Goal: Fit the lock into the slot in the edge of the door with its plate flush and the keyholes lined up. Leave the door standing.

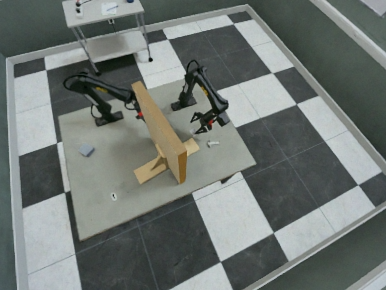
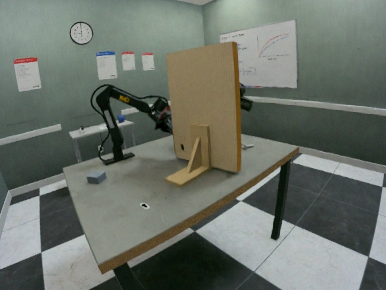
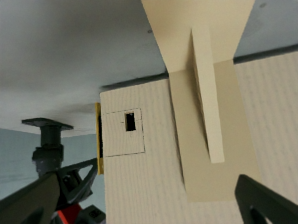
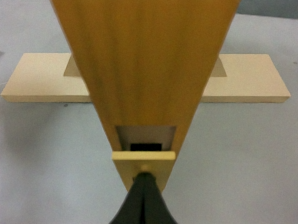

Labels:
door: image 1; image 2; image 3 212,120; image 4 145,75
same spot on door: [image 2: 204,88] = [image 1: 162,143]

